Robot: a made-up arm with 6 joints.
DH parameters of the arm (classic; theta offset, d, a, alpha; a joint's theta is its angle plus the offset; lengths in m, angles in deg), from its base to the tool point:
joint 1: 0 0.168 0 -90
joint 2: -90 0 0.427 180
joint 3: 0 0 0 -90
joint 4: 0 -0.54 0 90
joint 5: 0 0.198 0 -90
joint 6: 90 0 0 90
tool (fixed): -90 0 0 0
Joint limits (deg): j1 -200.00..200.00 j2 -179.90..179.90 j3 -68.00..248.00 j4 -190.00..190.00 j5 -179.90..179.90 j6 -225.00..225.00
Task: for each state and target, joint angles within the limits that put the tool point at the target. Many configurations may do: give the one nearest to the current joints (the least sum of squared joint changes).
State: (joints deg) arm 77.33 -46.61 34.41 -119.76 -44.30 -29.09
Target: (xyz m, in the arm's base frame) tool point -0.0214 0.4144 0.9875
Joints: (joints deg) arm 77.73 -0.75 60.30 -123.39 -44.30 -29.09
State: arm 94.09 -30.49 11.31 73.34 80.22 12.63
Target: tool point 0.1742 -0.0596 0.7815
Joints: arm 103.95 -69.69 -25.45 38.62 80.22 12.63
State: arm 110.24 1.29 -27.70 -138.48 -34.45 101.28
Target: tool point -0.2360 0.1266 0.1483
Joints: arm 121.26 -17.84 -52.61 -133.39 -34.45 101.28
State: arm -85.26 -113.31 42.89 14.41 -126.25 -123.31
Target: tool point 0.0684 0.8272 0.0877
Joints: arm -108.43 -133.48 20.80 6.73 -126.25 -123.31
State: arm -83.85 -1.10 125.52 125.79 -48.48 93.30
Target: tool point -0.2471 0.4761 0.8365
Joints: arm -53.75 -1.97 134.45 114.55 -48.48 93.30
